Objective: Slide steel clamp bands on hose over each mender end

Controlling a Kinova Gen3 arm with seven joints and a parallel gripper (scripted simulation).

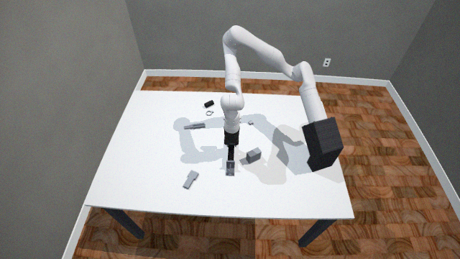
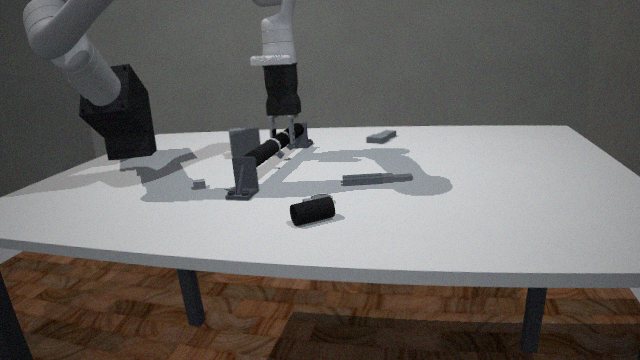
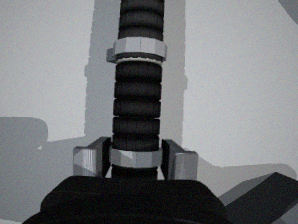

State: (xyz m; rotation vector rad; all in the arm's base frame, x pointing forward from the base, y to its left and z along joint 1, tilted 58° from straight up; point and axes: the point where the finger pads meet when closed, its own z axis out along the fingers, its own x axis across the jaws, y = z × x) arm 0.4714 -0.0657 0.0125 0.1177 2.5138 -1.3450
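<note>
Right now the grey block is 110 mm behind my hand, 80 mm to the left of it and 20 mm below it. Also, from my hand: short black hose piece 80 mm ahead, 380 mm to the right, 40 mm below; flat grey piece 240 mm ahead, 160 mm to the left, 50 mm below; small grey piece 150 mm behind, 180 mm to the right, 50 mm below.
</note>
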